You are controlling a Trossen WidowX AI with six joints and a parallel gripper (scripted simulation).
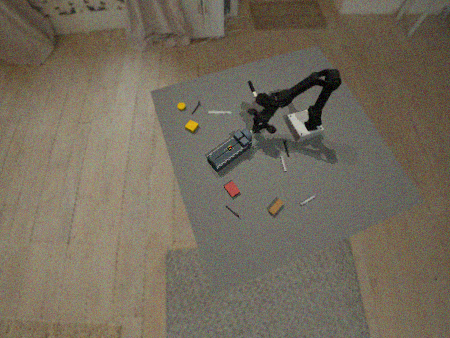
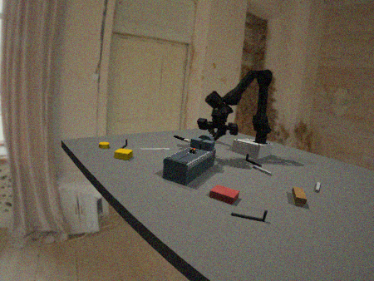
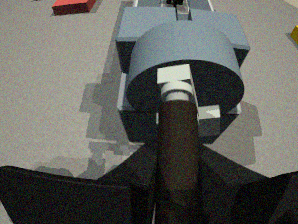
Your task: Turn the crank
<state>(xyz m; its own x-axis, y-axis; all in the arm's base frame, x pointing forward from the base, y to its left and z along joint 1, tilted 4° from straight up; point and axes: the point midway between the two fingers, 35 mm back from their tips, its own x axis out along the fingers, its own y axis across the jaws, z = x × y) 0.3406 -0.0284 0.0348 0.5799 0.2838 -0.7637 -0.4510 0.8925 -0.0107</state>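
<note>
My gripper tip is 140 mm short of the red pointer, 60 mm to the right of it and 10 mm above it. Round my gripper tip: dark handle: 30 mm above, 10 mm to the right, 10 mm behind; yellow block: 330 mm ahead, 170 mm to the right, 80 mm below; red block: 280 mm to the left, 190 mm ahead, 80 mm below.
</note>
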